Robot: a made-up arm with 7 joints. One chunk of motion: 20 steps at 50 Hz.
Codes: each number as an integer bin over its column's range. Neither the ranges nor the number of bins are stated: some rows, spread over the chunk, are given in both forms.
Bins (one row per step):
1: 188 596 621 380 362 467
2: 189 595 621 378 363 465
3: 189 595 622 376 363 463
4: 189 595 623 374 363 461
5: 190 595 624 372 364 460
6: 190 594 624 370 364 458
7: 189 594 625 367 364 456
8: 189 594 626 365 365 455
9: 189 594 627 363 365 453
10: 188 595 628 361 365 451
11: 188 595 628 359 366 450
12: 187 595 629 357 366 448
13: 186 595 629 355 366 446
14: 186 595 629 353 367 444
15: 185 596 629 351 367 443
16: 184 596 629 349 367 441
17: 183 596 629 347 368 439
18: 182 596 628 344 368 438
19: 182 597 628 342 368 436
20: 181 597 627 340 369 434
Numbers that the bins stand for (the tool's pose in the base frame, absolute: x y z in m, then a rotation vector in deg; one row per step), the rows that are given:
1: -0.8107 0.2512 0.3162 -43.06 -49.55 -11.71
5: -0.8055 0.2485 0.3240 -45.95 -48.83 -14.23
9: -0.8081 0.2459 0.3318 -49.19 -48.47 -16.76
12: -0.8133 0.2485 0.3370 -51.35 -48.11 -18.56
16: -0.8211 0.2512 0.3370 -54.23 -47.75 -21.08
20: -0.8289 0.2538 0.3318 -57.48 -47.03 -23.60
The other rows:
2: -0.8081 0.2485 0.3162 -43.78 -49.19 -12.43
3: -0.8081 0.2485 0.3188 -44.50 -49.19 -13.15
4: -0.8081 0.2485 0.3214 -45.23 -49.19 -13.87
6: -0.8055 0.2459 0.3240 -46.67 -48.83 -14.95
7: -0.8081 0.2459 0.3266 -47.75 -48.83 -15.68
8: -0.8081 0.2459 0.3292 -48.47 -48.47 -16.04
10: -0.8107 0.2485 0.3344 -49.91 -48.47 -17.48
11: -0.8107 0.2485 0.3344 -50.63 -48.11 -17.84
13: -0.8159 0.2485 0.3370 -52.07 -48.11 -19.28
14: -0.8159 0.2485 0.3370 -52.79 -47.75 -20.00
15: -0.8185 0.2512 0.3370 -53.51 -47.75 -20.36
17: -0.8237 0.2512 0.3370 -54.95 -47.39 -21.80
18: -0.8263 0.2512 0.3344 -56.04 -47.39 -22.16
19: -0.8263 0.2538 0.3344 -56.76 -47.39 -22.88

